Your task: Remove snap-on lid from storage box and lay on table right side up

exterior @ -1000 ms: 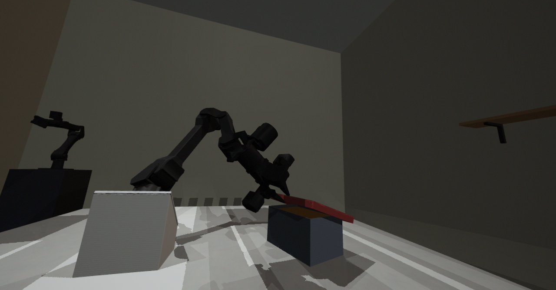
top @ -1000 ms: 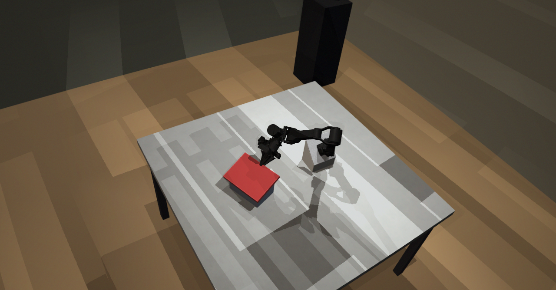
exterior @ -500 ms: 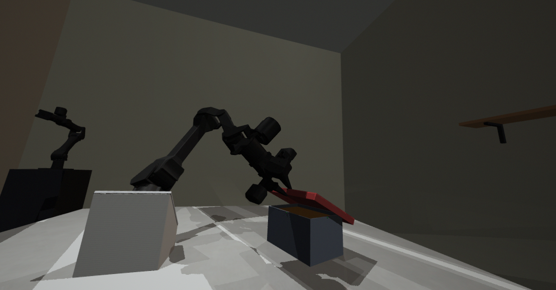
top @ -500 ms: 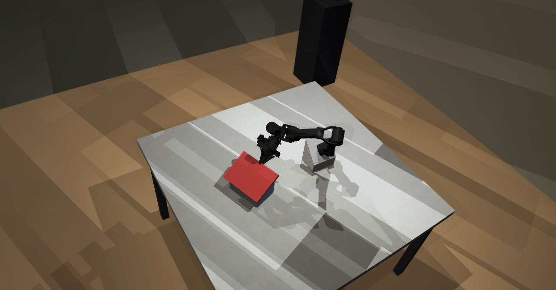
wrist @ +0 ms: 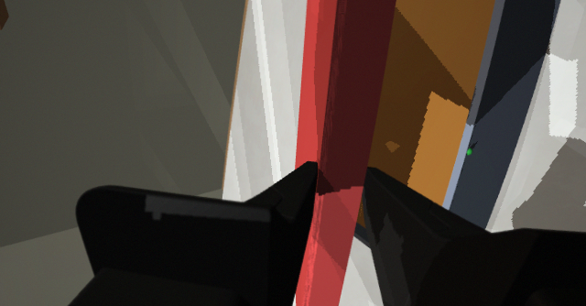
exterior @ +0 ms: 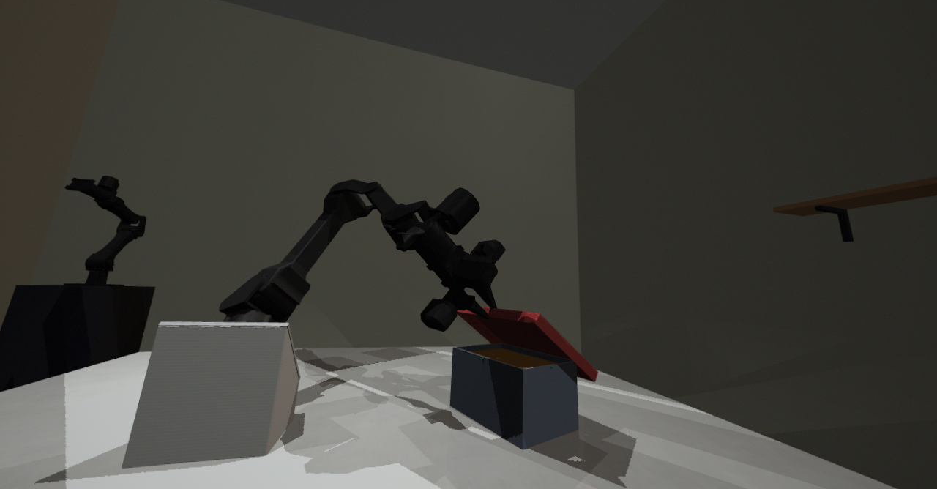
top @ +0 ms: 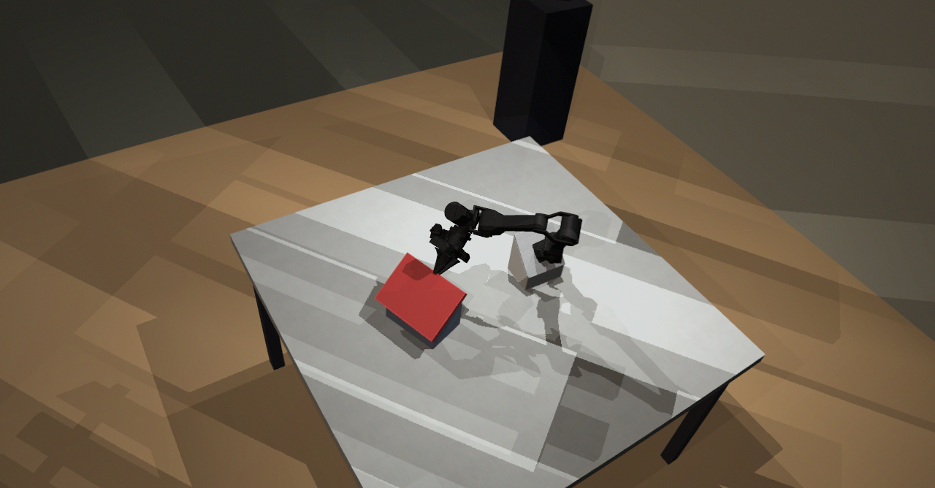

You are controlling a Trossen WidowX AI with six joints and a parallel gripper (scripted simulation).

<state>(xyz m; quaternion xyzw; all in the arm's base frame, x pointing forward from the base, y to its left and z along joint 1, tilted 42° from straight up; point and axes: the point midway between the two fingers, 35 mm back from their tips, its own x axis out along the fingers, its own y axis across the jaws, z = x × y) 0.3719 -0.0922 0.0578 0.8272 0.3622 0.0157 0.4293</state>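
Right now the red lid is 70 mm ahead of my gripper tip, 40 mm below it and 20 mm to the left of it. The rest, counted from my gripper tip: storage box: 120 mm below, 40 mm ahead, 10 mm to the left.
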